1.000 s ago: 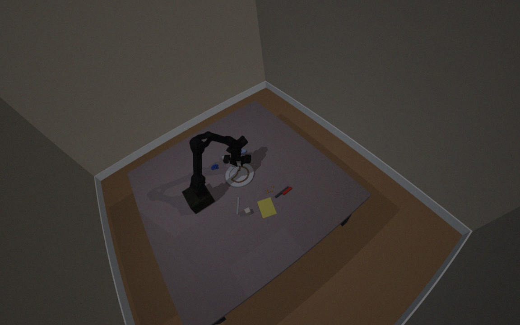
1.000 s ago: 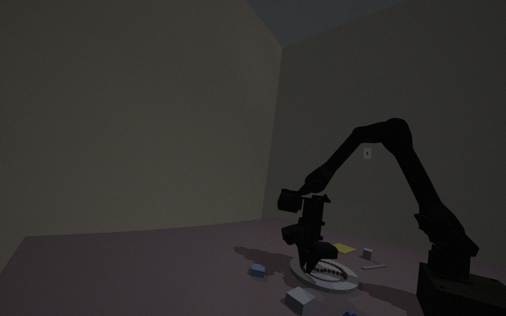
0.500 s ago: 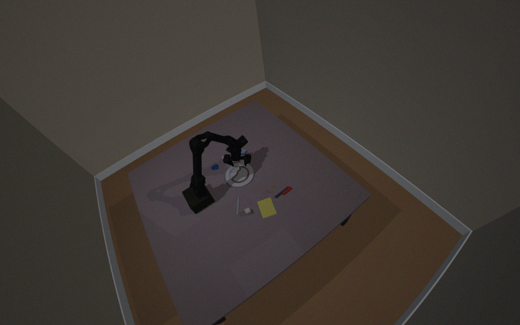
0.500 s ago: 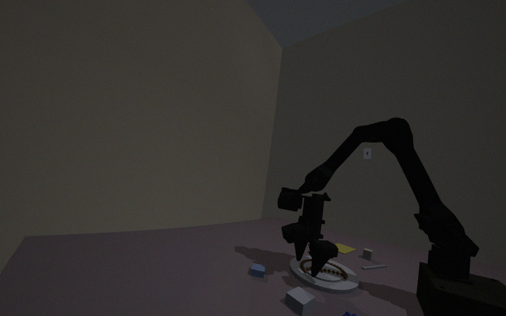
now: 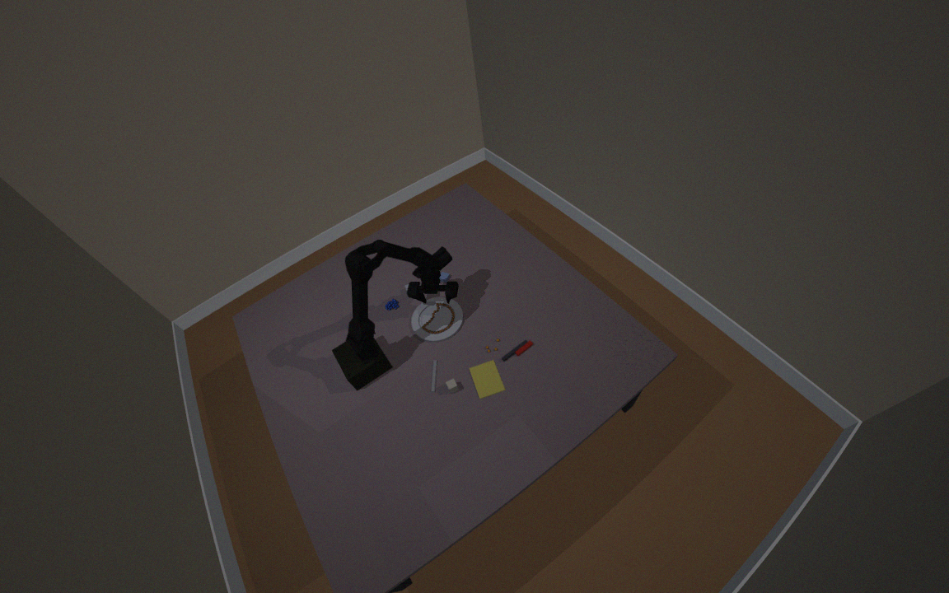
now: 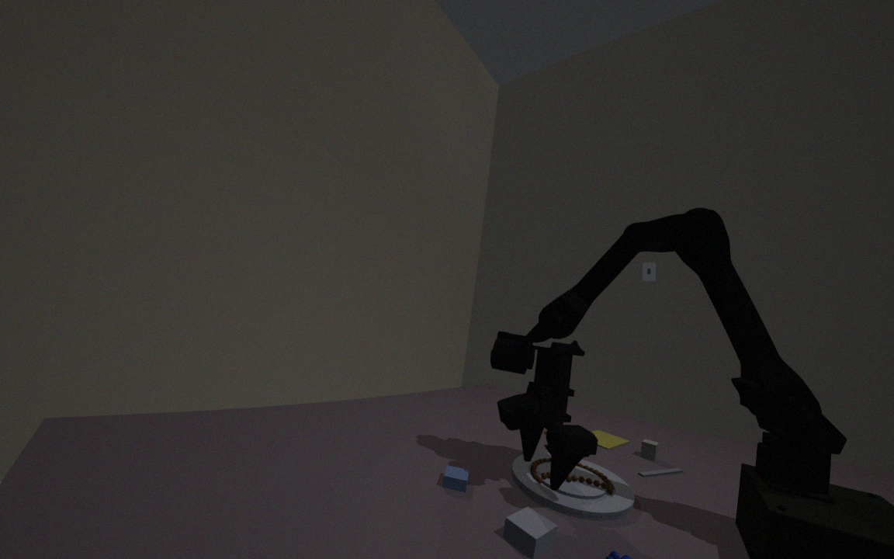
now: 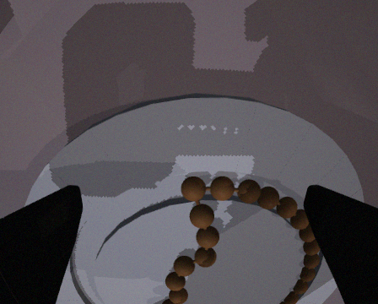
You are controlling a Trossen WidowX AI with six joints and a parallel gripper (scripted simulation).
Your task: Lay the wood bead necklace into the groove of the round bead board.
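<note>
The round bead board lies 4 cm behind my gripper tip, 5 cm to the right of it and 1 cm below it. From my gripper tip the other things lie so: grey block (3 cm behind, 14 cm to the left, 1 cm below); then blue block (10 cm ahead, 9 cm to the left, 1 cm below); then thin stick (19 cm behind, 23 cm to the right, 2 cm below).
</note>
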